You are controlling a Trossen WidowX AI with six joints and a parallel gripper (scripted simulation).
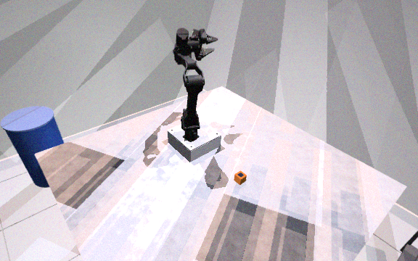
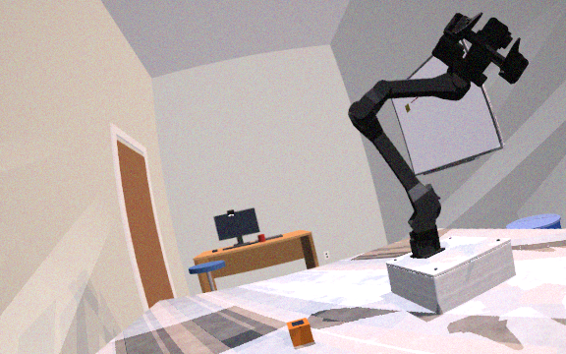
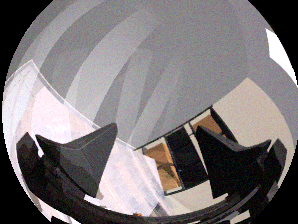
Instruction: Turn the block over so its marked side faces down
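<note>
Right now my gripper tip is 450 mm above the orange block, 430 mm short of it and 290 mm to the left of it.
</note>
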